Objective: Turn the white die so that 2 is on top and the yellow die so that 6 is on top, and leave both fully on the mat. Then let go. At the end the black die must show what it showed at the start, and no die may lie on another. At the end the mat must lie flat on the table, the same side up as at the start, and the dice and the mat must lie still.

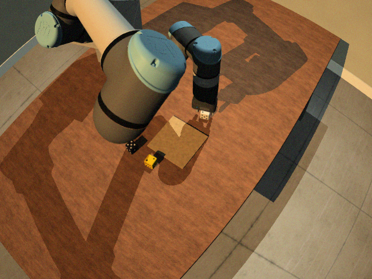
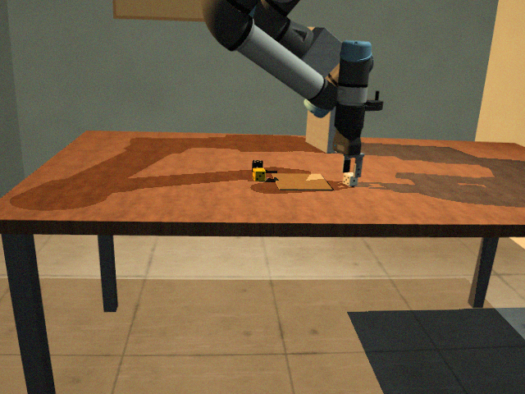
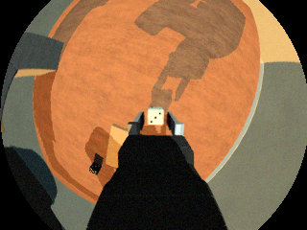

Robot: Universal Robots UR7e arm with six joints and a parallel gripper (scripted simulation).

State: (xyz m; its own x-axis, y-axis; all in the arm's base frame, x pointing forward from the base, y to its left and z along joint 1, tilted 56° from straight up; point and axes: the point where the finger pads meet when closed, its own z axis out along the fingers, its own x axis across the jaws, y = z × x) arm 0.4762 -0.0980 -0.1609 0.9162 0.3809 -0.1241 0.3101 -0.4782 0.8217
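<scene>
Now: the white die 3 cm below my hand. Round my hand: yellow die: 24 cm to the right, 4 cm behind, 3 cm below; then tan mat: 13 cm to the right, 4 cm below, 2 cm behind; then black die: 24 cm to the right, 13 cm behind, 3 cm below.
</scene>
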